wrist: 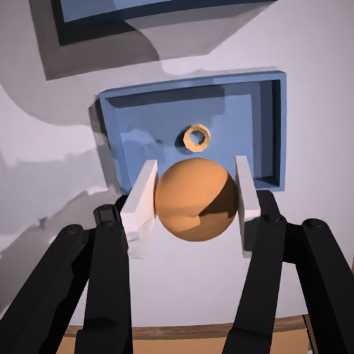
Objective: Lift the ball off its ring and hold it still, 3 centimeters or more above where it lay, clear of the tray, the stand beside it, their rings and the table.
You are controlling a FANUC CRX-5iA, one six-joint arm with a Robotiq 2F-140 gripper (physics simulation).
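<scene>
An orange ball (pixel 196 200) is between the two pale finger pads of my gripper (pixel 196 176), which is shut on it. The small yellow-orange ring (pixel 187 138) lies on the floor of the blue tray (pixel 282 130), and its hole shows with no ball on it. The ball hangs above the tray, apart from the ring, and in this view it covers part of the tray's near wall. The exact height of the ball cannot be read from this view.
Part of a second blue object (pixel 150 11), likely the stand, shows at the top edge, with a dark shadow below it. The pale table top (pixel 200 290) surrounds the tray, and its brown wooden edge (pixel 200 331) runs along the bottom.
</scene>
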